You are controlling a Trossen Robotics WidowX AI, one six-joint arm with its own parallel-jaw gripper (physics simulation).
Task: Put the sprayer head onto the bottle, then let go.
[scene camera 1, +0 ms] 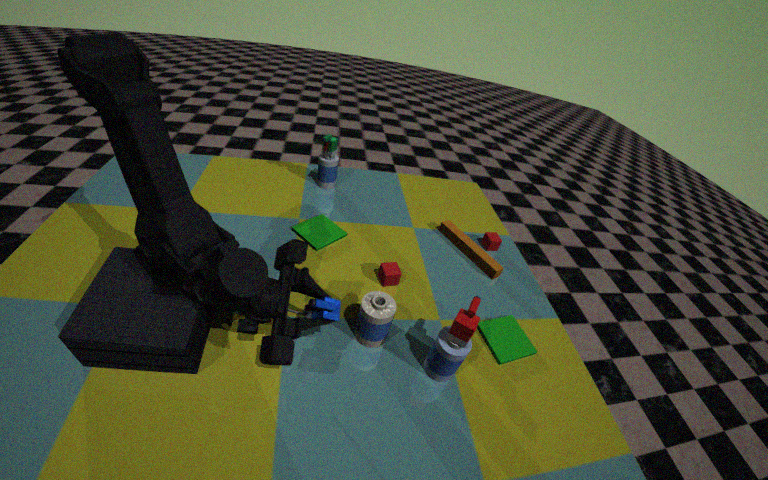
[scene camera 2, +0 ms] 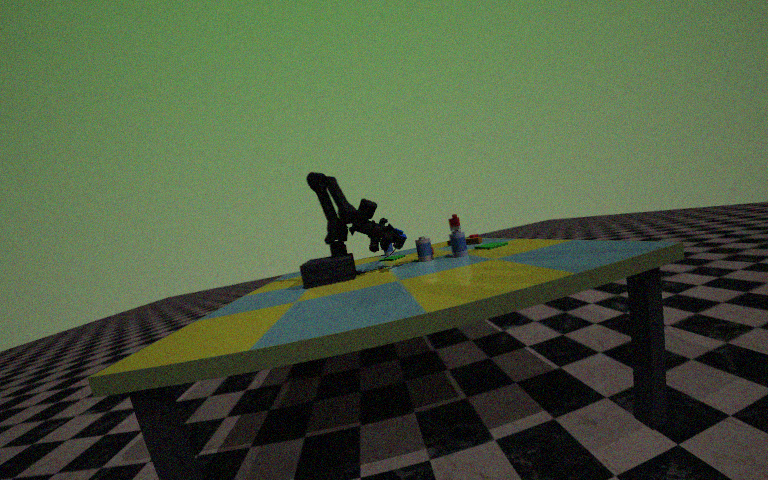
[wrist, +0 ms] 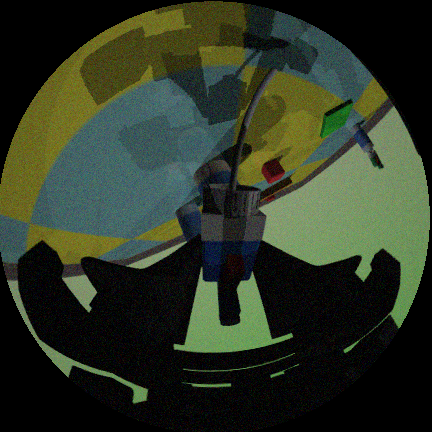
Observation:
My gripper holds a blue sprayer head, which touches nothing else.
My gripper shows as well in scene camera 2 and in the wrist view.

